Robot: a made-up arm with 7 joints.
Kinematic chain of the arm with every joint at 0, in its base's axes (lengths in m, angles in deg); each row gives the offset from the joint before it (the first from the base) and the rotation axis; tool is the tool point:
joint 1: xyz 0 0.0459 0 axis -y
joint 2: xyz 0 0.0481 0 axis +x
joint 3: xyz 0 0 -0.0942 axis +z
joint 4: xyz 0 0 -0.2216 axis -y
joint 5: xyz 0 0 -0.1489 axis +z
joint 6: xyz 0 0 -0.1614 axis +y
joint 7: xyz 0 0 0 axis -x
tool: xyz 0 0 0
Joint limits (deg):
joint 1: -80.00..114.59
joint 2: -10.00..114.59
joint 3: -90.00..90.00
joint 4: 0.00..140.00
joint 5: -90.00..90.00
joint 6: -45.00..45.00
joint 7: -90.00..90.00
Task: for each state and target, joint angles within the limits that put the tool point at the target. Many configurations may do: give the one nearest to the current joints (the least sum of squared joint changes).
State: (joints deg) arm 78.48 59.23 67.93 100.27 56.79 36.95 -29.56
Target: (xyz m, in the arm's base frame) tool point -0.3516 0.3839 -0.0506
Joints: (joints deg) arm 100.50 98.34 87.34 85.84 56.79 36.95 -29.56
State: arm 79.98 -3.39 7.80 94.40 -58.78 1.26 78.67
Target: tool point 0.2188 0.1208 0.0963
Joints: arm 48.94 -7.93 10.62 134.82 -58.78 1.26 78.67
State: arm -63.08 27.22 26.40 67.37 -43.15 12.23 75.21
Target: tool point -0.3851 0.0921 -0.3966
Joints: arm -71.40 -5.62 10.35 56.00 -43.15 12.23 75.21
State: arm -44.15 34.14 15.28 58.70 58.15 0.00 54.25
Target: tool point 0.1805 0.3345 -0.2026
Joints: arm -34.62 44.17 25.86 109.23 58.15 0.00 54.25
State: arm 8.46 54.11 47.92 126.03 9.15 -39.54 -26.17
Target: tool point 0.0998 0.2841 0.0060
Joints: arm -3.76 28.10 60.26 139.89 9.15 -39.54 -26.17
